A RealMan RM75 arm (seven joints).
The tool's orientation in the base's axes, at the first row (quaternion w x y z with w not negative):
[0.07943, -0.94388, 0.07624, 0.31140]
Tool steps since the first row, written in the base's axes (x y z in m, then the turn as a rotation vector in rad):
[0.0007, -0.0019, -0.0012, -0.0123, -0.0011, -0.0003]
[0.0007, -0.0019, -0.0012, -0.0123, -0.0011, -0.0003]
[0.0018, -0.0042, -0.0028, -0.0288, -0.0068, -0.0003]
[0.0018, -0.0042, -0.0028, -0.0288, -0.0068, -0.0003]
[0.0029, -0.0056, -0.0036, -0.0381, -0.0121, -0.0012]
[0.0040, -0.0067, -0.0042, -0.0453, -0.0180, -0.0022]
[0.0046, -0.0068, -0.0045, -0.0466, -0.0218, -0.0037]
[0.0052, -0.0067, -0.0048, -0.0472, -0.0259, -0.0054]
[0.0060, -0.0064, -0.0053, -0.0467, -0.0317, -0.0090]
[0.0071, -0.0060, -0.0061, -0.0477, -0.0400, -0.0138]
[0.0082, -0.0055, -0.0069, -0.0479, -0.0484, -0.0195]
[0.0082, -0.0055, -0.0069, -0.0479, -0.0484, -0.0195]
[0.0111, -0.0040, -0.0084, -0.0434, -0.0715, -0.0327]
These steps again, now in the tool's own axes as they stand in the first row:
[0.0015, 0.0018, 0.0002, -0.0095, 0.0035, 0.0071]
[0.0015, 0.0018, 0.0002, -0.0095, 0.0035, 0.0071]
[0.0035, 0.0040, 0.0004, -0.0221, 0.0122, 0.0155]
[0.0035, 0.0040, 0.0004, -0.0221, 0.0122, 0.0155]
[0.0050, 0.0053, 0.0001, -0.0284, 0.0193, 0.0205]
[0.0063, 0.0062, -0.0003, -0.0330, 0.0265, 0.0243]
[0.0070, 0.0062, -0.0004, -0.0327, 0.0307, 0.0255]
[0.0076, 0.0060, -0.0005, -0.0318, 0.0350, 0.0263]
[0.0086, 0.0056, -0.0005, -0.0287, 0.0409, 0.0278]
[0.0099, 0.0051, -0.0004, -0.0258, 0.0497, 0.0305]
[0.0112, 0.0045, -0.0003, -0.0218, 0.0585, 0.0335]
[0.0112, 0.0045, -0.0003, -0.0218, 0.0585, 0.0335]
[0.0142, 0.0026, -0.0005, -0.0081, 0.0815, 0.0368]

